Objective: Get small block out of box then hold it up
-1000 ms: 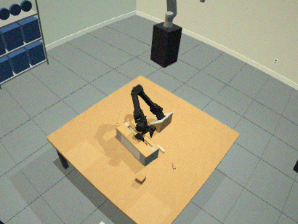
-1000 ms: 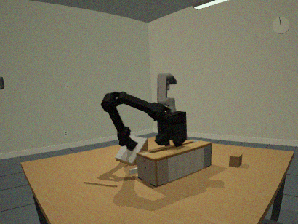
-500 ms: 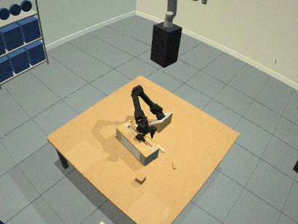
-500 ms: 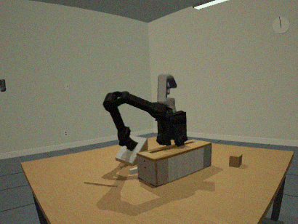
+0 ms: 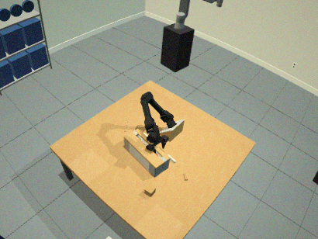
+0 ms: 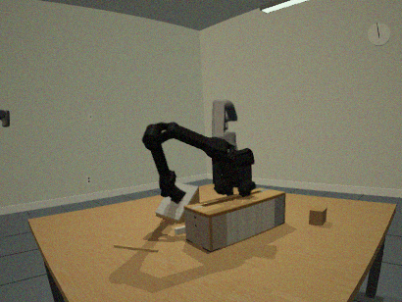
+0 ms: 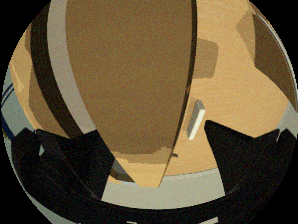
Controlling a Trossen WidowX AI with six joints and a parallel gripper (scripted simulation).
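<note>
Now: the small red block 6 cm ahead of my gripper tip and 2 cm to the left of it. The rest, counted from my gripper tip: long box 3 cm ahead, 7 cm to the right, 2 cm below; then small tan cube 27 cm ahead, 19 cm to the left, 6 cm below.
</note>
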